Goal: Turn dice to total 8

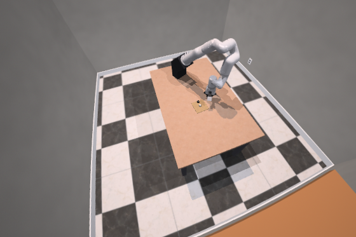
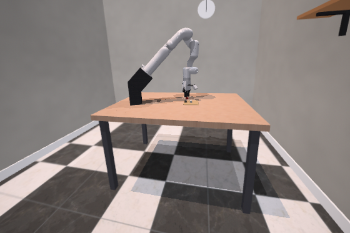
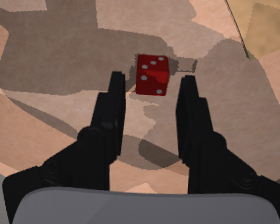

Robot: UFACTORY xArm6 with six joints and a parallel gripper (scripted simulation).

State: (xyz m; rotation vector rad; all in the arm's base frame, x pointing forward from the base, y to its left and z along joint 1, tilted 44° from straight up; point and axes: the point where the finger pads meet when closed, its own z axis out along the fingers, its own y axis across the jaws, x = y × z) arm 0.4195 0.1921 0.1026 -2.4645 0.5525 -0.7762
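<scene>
Now: the red die 4 cm below my hand. Also, from my hand: white die: 8 cm ahead, 11 cm to the right, 3 cm below; tan mat: 8 cm ahead, 11 cm to the right, 4 cm below.
</scene>
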